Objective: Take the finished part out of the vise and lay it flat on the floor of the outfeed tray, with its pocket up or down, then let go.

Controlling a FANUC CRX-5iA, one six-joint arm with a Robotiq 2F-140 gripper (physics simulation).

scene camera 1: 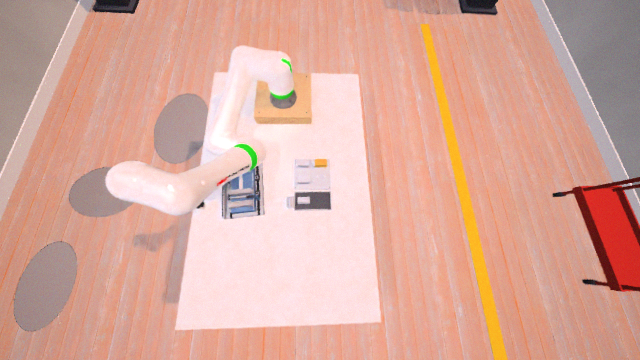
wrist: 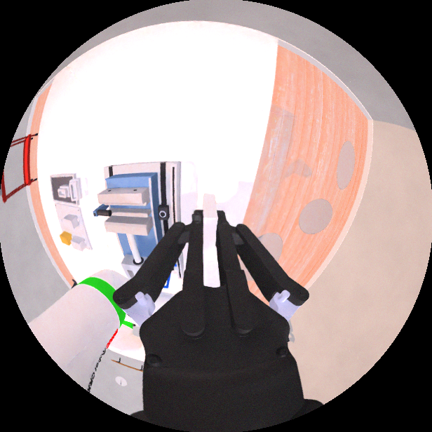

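Pixels of known places: gripper, between the fingertips: [scene camera 1: 204,207]; arm's base, origin of its link: [scene camera 1: 283,98].
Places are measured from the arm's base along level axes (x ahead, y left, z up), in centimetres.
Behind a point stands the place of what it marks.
Observation:
The vise [scene camera 1: 243,197] {x 57.1, y -14.5, z 1.4 cm} [wrist: 116,181] has a blue body and two pale jaws, with a thin pale piece [wrist: 129,212] between them; whether it is the finished part I cannot tell. My gripper [wrist: 208,203] is shut, its pale finger pads together with nothing between them. It shows to the right of the vise in the wrist view, apart from the jaws. In the scene view the arm hides most of it. A dark-floored tray [scene camera 1: 320,201] {x 56.8, y 21.9, z -5.8 cm} [wrist: 60,180] holds a pale block [scene camera 1: 303,200] {x 56.8, y 13.3, z -3.7 cm}. A light tray [scene camera 1: 324,182] {x 46.7, y 23.8, z -5.5 cm} [wrist: 82,231] adjoins it. I cannot tell which is the outfeed tray.
A yellow block [scene camera 1: 320,163] {x 37.6, y 21.4, z -1.9 cm} [wrist: 65,238] and pale blocks are on the light tray. A pale piece [scene camera 1: 290,202] {x 58.3, y 7.1, z -2.3 cm} [wrist: 75,190] stands at the dark tray's edge. The arm's wooden base [scene camera 1: 303,112] {x 9.2, y 11.6, z 0.4 cm} is behind the vise. A red cart [scene camera 1: 607,227] stands far right.

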